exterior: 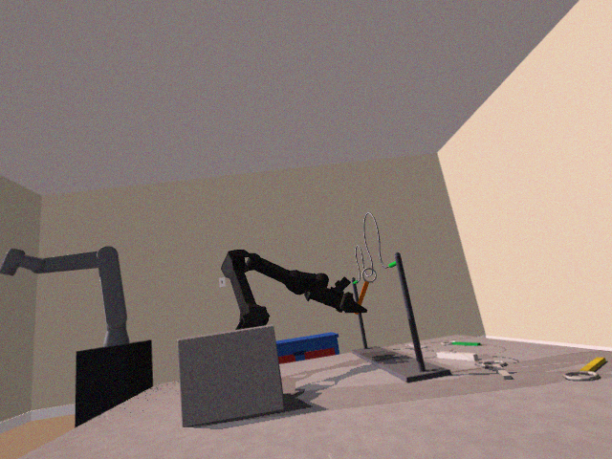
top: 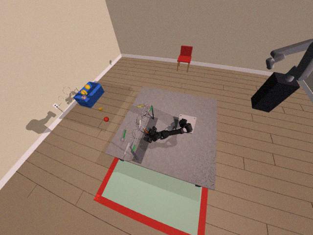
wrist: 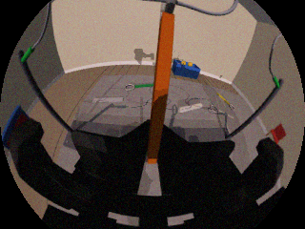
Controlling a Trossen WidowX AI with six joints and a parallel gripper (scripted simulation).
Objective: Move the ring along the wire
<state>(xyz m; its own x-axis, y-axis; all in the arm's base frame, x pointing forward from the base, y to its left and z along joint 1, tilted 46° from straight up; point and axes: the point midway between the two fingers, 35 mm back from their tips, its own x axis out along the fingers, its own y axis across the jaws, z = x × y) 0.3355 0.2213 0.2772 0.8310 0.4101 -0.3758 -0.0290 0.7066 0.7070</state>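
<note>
Right now the orange-handled ring is 9 cm above my gripper tip and 1 cm ahead of it.
</note>
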